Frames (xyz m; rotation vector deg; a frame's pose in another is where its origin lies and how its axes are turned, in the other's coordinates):
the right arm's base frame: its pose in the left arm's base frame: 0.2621 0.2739 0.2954 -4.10 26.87 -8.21
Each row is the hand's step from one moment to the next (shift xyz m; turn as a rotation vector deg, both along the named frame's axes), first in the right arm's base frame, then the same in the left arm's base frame.
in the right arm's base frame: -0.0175 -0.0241 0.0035 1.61 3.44 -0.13
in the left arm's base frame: -0.0168 -0.0210 0.0133 1.78 3.14 -1.18
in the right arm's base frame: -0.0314 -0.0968 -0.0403 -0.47 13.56 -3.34
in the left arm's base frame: -0.0578 -0.0922 -0.0121 -0.29 13.34 -4.14
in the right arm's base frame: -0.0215 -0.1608 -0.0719 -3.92 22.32 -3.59
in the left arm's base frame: -0.0712 -0.1580 -0.0381 -2.39 22.51 -3.72
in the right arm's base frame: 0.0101 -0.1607 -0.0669 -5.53 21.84 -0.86
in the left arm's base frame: -0.0410 -0.1626 -0.0477 -2.63 22.39 -0.52
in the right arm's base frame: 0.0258 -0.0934 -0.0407 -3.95 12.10 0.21
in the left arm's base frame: -0.0071 -0.0977 -0.0382 -1.92 12.56 0.72
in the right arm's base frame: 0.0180 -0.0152 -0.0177 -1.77 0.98 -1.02
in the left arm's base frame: 0.0060 -0.0184 -0.0222 -1.91 1.20 -0.22
